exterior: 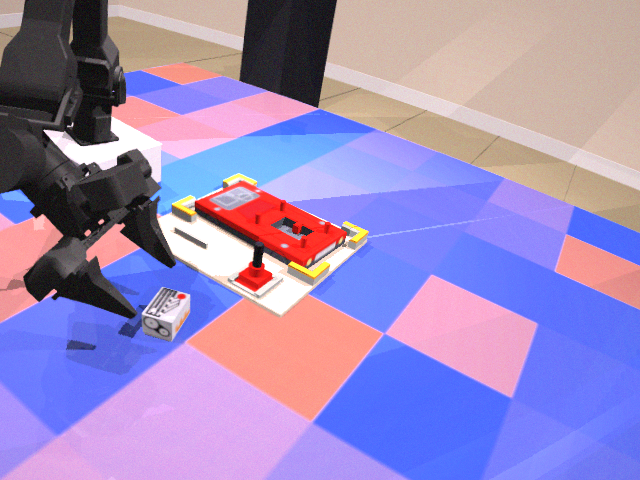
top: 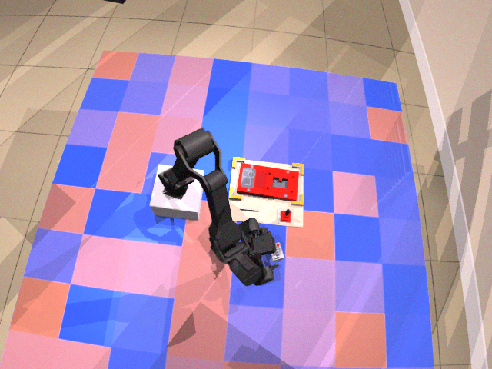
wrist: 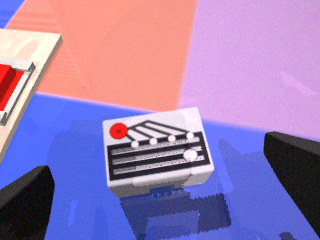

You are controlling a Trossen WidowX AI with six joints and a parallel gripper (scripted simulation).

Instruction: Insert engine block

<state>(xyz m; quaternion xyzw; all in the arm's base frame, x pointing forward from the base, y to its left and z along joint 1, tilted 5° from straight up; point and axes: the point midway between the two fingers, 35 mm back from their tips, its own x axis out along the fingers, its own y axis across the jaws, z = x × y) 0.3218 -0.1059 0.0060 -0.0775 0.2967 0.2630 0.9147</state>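
Now: gripper tip 10 mm short of the grey engine block and 30 mm above it.
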